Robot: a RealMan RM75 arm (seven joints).
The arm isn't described. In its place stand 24 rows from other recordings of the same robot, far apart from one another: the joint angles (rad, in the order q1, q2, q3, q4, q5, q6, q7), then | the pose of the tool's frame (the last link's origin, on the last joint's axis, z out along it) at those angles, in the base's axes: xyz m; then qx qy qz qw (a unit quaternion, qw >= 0).
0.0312 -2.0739 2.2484 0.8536 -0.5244 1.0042 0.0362 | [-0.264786, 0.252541, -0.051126, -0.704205, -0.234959, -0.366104, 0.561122]
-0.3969 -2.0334 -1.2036 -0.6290 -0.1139 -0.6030 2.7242 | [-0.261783, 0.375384, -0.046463, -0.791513, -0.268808, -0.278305, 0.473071]
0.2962 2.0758 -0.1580 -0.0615 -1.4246 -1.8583 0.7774 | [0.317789, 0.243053, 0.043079, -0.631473, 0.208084, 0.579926, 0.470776]
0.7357 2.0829 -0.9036 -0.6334 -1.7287 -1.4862 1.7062 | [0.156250, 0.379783, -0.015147, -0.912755, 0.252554, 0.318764, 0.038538]
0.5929 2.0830 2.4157 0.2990 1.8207 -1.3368 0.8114 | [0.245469, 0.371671, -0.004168, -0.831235, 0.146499, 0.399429, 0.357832]
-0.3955 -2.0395 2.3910 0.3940 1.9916 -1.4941 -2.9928 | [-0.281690, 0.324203, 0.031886, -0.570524, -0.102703, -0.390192, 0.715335]
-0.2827 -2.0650 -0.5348 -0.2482 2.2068 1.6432 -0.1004 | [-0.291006, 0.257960, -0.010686, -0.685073, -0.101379, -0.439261, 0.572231]
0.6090 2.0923 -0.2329 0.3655 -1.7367 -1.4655 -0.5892 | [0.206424, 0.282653, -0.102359, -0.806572, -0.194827, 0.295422, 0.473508]
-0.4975 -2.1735 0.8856 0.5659 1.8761 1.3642 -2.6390 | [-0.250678, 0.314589, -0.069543, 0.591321, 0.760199, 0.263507, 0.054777]
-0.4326 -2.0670 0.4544 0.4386 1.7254 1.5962 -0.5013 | [-0.294292, 0.309329, 0.023681, -0.871099, 0.035049, -0.303864, 0.384221]
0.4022 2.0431 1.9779 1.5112 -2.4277 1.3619 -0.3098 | [0.213680, 0.363193, 0.075947, -0.803307, 0.508493, 0.046038, 0.306616]
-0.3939 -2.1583 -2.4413 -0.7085 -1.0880 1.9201 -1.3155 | [-0.255466, 0.245107, -0.019777, 0.933257, 0.187464, 0.305097, 0.028368]
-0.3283 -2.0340 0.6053 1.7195 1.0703 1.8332 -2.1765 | [-0.103960, 0.238099, 0.223259, -0.861080, 0.004318, -0.485613, 0.150675]
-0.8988 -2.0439 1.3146 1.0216 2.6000 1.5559 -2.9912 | [-0.146616, 0.395611, -0.012182, -0.824891, -0.508680, 0.171784, 0.176888]
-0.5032 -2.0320 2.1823 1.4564 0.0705 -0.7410 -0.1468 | [-0.117494, 0.352460, -0.083172, -0.899620, -0.097461, 0.058236, 0.421656]
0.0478 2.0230 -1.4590 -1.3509 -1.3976 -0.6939 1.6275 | [0.239494, 0.336413, 0.055509, -0.835314, 0.241026, 0.254820, 0.423348]
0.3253 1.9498 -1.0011 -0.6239 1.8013 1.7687 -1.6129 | [0.263717, 0.284782, 0.056970, -0.856475, 0.263290, 0.437032, 0.078303]
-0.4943 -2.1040 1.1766 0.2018 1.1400 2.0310 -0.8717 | [-0.202723, 0.246464, -0.022936, -0.802382, -0.065587, -0.592047, 0.036888]
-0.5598 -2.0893 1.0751 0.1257 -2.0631 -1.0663 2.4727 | [-0.292805, 0.343604, -0.066112, -0.867735, -0.224505, -0.260524, 0.358833]
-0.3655 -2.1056 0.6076 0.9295 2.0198 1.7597 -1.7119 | [-0.281691, 0.286982, 0.044197, -0.897725, -0.336254, -0.260814, 0.114017]
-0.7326 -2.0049 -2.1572 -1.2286 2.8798 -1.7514 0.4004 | [-0.229182, 0.376362, 0.088952, -0.779365, -0.535603, 0.205144, 0.252260]
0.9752 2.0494 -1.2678 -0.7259 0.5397 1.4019 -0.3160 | [0.173040, 0.403687, -0.040041, -0.835512, 0.493654, -0.187996, 0.151272]
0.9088 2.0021 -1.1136 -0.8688 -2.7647 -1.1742 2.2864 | [0.189952, 0.458499, 0.031854, -0.906974, 0.238073, -0.176287, 0.299404]
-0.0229 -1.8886 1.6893 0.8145 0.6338 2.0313 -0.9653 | [-0.232381, 0.172623, 0.060824, -0.793807, 0.007877, -0.605123, 0.060286]
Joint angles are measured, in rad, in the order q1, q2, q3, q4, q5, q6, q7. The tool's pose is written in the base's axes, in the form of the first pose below.
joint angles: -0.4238 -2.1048 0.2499 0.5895 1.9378 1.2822 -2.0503
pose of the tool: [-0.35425, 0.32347, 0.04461, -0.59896, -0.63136, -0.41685, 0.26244]
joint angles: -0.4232 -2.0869 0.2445 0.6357 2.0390 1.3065 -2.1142
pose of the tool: [-0.36017, 0.31985, 0.05282, -0.61126, -0.64434, -0.37988, 0.25860]
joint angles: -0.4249 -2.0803 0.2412 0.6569 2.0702 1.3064 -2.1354
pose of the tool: [-0.36292, 0.32009, 0.05823, -0.61332, -0.64732, -0.36749, 0.26415]
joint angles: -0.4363 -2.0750 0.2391 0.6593 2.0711 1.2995 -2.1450
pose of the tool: [-0.36124, 0.32497, 0.06175, -0.61286, -0.64587, -0.36886, 0.26684]
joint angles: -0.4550 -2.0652 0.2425 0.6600 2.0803 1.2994 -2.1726
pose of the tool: [-0.35695, 0.33197, 0.06512, -0.61376, -0.64742, -0.36835, 0.26164]
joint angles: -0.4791 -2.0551 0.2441 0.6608 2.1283 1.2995 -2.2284
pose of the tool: [-0.35354, 0.33815, 0.06503, -0.61259, -0.66062, -0.35474, 0.24995]
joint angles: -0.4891 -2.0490 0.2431 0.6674 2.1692 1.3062 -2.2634
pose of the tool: [-0.35328, 0.33932, 0.06543, -0.61278, -0.66983, -0.34115, 0.24381]
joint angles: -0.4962 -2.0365 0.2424 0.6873 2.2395 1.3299 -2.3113
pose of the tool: [-0.35535, 0.33753, 0.06884, -0.61628, -0.68210, -0.31420, 0.23709]
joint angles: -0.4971 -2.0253 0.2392 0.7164 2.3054 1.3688 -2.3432
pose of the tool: [-0.35783, 0.33291, 0.07415, -0.62342, -0.68938, -0.28708, 0.23172]
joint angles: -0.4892 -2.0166 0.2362 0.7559 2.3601 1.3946 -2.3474
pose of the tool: [-0.36360, 0.32691, 0.08277, -0.63258, -0.68863, -0.25964, 0.24129]
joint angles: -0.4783 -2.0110 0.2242 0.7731 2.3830 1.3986 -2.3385
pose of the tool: [-0.37029, 0.32174, 0.08911, -0.63264, -0.68804, -0.24906, 0.25366]
